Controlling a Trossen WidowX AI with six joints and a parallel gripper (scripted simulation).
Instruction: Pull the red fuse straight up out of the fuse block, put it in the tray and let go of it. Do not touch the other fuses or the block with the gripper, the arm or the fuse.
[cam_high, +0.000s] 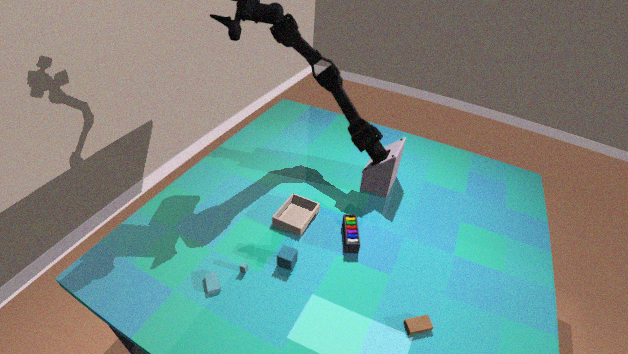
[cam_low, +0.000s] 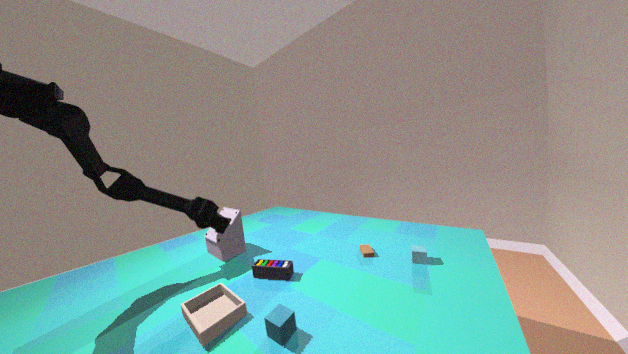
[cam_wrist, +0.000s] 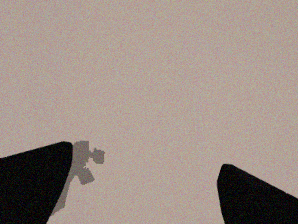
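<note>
My gripper tip is 57 cm to the right of the red fuse, 55 cm above it and 17 cm short of it. The rest, counted from my gripper tip: beige tray (57 cm below, 39 cm to the left, 17 cm ahead); green fuse (56 cm to the left, 55 cm below, 15 cm ahead); teal piece (56 cm below, 42 cm ahead, 35 cm to the left).
</note>
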